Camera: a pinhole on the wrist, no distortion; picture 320 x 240 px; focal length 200.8 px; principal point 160.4 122.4 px. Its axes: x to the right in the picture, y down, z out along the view. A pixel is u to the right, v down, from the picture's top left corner.
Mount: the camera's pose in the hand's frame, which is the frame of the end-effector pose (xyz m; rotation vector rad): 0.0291 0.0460 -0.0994 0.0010 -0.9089 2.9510
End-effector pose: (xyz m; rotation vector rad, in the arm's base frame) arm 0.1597 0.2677 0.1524 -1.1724 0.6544 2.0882
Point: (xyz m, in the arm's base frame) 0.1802 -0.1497 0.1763
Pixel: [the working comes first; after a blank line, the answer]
In the camera's frame: 0.1878 -0.0668 -0.2752

behind the camera
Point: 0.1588 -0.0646 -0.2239
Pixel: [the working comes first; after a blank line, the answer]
In the camera's frame: -0.2004 0.0505 -0.3334

behind the camera
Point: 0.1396 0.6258 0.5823
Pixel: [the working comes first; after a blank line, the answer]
In the camera's frame: 0.2891 -0.1159 0.5938

258.2 83.2
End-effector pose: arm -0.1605 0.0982 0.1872 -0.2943 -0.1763 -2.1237
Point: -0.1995 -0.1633 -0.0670
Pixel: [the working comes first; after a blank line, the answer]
In the camera's frame: -0.1322 0.0642 -0.2113

behind the camera
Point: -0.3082 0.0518 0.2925
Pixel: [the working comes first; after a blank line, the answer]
In the camera's frame: -0.1188 0.0185 0.2189

51.4 139.3
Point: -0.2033 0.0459 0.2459
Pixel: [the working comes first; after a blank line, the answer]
In the camera's frame: -0.0521 -0.0358 0.1427

87.1 72.0
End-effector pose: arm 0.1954 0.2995 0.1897 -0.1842 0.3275 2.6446
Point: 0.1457 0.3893 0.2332
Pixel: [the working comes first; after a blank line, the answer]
In the camera's frame: -0.0474 -0.0213 0.1901

110.3 99.9
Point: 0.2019 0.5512 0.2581
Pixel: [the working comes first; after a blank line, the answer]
In the camera's frame: -0.0705 0.0758 0.3316

117.7 168.3
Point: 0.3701 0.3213 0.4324
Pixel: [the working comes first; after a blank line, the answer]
In the camera's frame: 0.2187 -0.0911 0.3278

294.4 66.6
